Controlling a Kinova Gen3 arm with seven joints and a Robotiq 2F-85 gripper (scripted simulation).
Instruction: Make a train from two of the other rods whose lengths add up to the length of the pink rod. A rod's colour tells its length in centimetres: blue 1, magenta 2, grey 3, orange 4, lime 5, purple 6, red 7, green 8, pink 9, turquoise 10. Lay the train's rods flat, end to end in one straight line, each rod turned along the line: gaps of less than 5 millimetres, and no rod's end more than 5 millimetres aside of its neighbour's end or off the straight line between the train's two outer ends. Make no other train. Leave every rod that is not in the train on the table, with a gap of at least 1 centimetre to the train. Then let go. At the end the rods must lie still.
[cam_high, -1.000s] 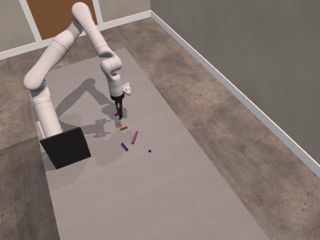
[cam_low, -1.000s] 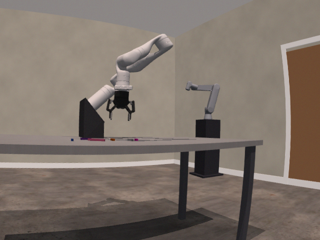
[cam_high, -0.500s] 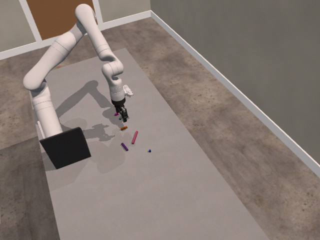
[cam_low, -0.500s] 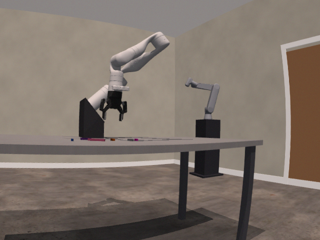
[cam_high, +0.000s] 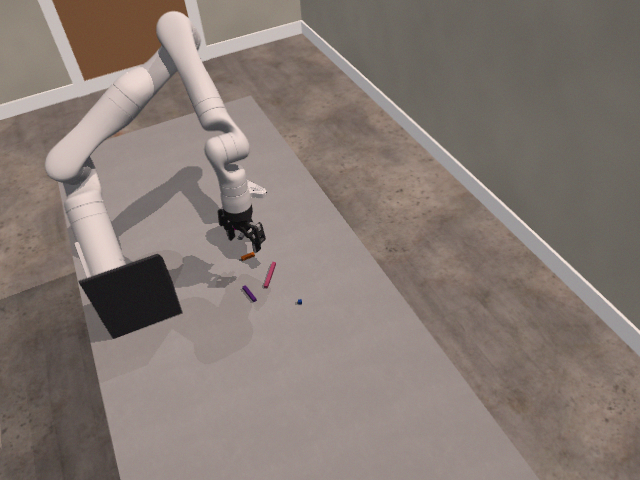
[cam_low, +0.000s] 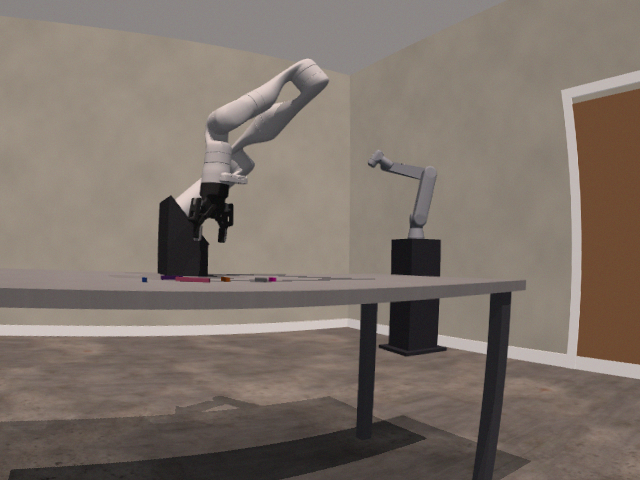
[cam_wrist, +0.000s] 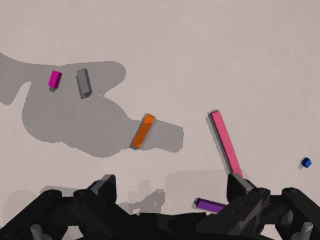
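Right now my hand is 2 cm past the purple rod, 10 cm to the left of it and 10 cm above it. From my hand the other things lie so: orange rod 4 cm to the left, 10 cm below; grey rod 1 cm ahead, 14 cm to the left, 10 cm below; pink rod 5 cm ahead, 5 cm to the right, 10 cm below.
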